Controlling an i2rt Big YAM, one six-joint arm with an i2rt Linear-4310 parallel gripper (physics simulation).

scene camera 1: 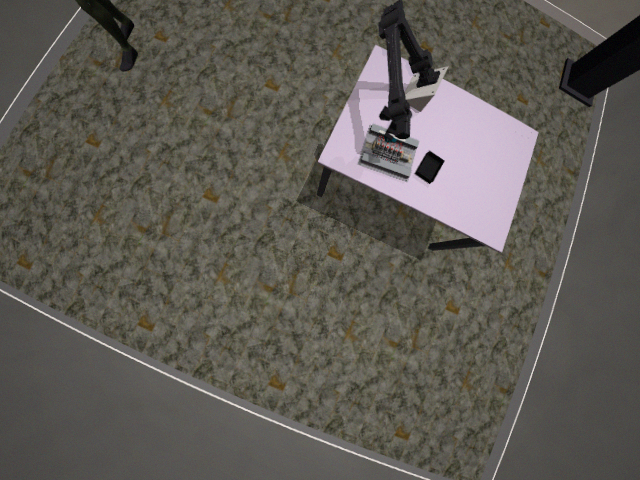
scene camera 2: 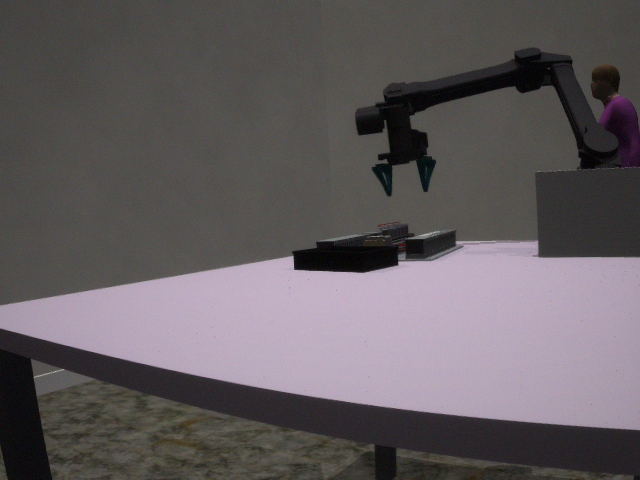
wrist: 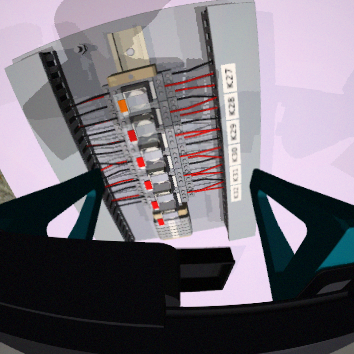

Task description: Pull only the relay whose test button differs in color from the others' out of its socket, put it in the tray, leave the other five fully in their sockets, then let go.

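Pixels of known places: gripper, fingertip midpoint: (scene camera 1: 390, 134) (scene camera 2: 407, 194) (wrist: 176, 176); arm's base at its link origin: (scene camera 1: 428, 80) (scene camera 2: 605, 202).
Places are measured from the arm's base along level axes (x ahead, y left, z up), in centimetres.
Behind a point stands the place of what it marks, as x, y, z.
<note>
In the wrist view, a relay (wrist: 136, 99) {49.5, -12.3, -3.2} with an orange test button is in the row's top place, beside the tan end stop and across from label K27. The other relays (wrist: 146, 129) {49.0, -9.5, -3.2} in the row have red test buttons. All appear seated in their sockets on the wired panel (scene camera 1: 391, 167) (wrist: 170, 30) {46.0, -17.6, -9.7}. My gripper (scene camera 2: 407, 193) {46.9, -8.9, 3.5} (wrist: 176, 176) {46.9, -8.9, 3.5} is open and empty, pointing down and hanging well above the panel. The black tray (scene camera 1: 436, 171) {47.0, 27.3, -8.0} (scene camera 2: 346, 260) {42.8, 28.6, -8.0} (wrist: 210, 254) {41.8, 17.6, -8.4} stands beside the panel's K32 end; my gripper's body partly hides it in the wrist view.
Grey wire ducts (wrist: 245, 150) {38.9, -5.1, -5.7} run along both long sides of the panel, with red and black wires between them and the sockets. The arm's base stands on a grey block (scene camera 2: 586, 214) {3.6, 5.8, -2.0} at the table's far side. A person (scene camera 2: 621, 124) stands behind it. A dark column (scene camera 1: 602, 67) stands beyond the table.
</note>
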